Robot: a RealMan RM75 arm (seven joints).
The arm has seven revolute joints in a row. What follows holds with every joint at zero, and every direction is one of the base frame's.
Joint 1 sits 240.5 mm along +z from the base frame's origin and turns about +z.
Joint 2 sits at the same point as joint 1 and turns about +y.
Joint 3 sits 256 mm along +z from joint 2 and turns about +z.
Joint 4 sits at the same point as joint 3 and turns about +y.
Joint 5 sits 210 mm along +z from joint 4 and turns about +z.
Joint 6 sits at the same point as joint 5 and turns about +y.
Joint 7 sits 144 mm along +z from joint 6 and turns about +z.
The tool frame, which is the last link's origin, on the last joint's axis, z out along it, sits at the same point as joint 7; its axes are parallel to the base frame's.
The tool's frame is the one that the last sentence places.
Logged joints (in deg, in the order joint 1, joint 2, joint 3, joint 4, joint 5, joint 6, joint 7), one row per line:
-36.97, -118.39, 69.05, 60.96, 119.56, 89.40, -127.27
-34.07, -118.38, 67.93, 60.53, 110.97, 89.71, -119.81
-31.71, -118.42, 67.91, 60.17, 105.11, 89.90, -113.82
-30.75, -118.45, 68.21, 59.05, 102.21, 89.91, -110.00
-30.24, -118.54, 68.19, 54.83, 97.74, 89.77, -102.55
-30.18, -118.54, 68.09, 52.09, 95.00, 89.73, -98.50
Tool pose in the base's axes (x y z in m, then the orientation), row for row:
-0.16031, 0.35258, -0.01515, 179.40, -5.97, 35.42
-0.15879, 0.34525, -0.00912, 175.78, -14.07, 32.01
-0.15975, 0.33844, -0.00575, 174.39, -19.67, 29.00
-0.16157, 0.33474, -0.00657, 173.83, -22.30, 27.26
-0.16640, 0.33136, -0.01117, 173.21, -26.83, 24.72
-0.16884, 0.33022, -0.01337, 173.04, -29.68, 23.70
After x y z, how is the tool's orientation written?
As angles about the fixed x, y, z axes (roll, pitch, yaw), in degrees.
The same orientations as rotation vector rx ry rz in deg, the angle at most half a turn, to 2 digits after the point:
-170.08, -54.26, -9.15
171.68, 48.40, 22.97
171.44, 42.79, 31.82
171.19, 39.59, 35.89
170.53, 34.85, 42.76
170.02, 32.82, 47.06

